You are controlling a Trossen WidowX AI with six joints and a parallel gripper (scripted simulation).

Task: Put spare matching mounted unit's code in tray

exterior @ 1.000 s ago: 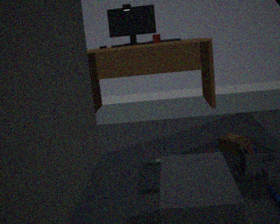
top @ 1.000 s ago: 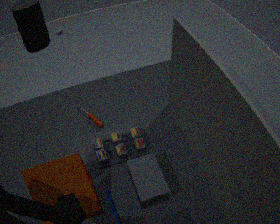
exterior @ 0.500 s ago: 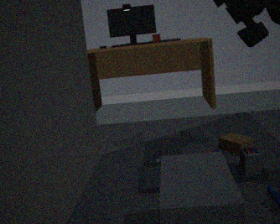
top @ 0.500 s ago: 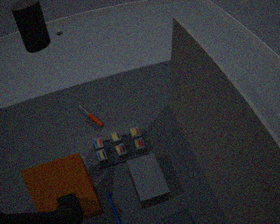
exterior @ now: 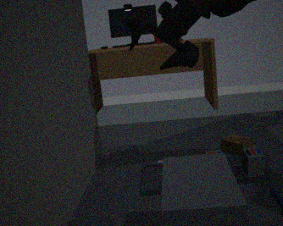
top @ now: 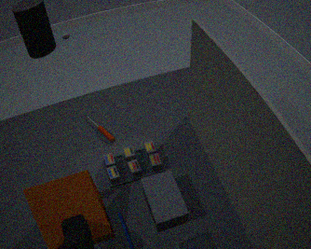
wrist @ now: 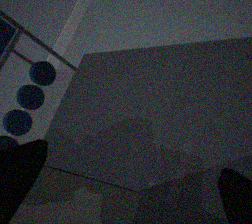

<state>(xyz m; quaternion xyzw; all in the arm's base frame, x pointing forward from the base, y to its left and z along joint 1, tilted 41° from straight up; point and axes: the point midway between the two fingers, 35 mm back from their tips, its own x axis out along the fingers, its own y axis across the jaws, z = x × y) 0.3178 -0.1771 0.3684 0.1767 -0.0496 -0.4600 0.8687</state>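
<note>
My gripper tip is 17 cm past the spare block, 56 cm to the right of it and 20 cm above it. Round my gripper tip: tall panel (17 cm ahead, 37 cm to the left, 2 cm below); then brown box (21 cm behind, 7 cm to the left, 23 cm below); then pale grey tray (2 cm behind, 18 cm to the left, 24 cm below).
</note>
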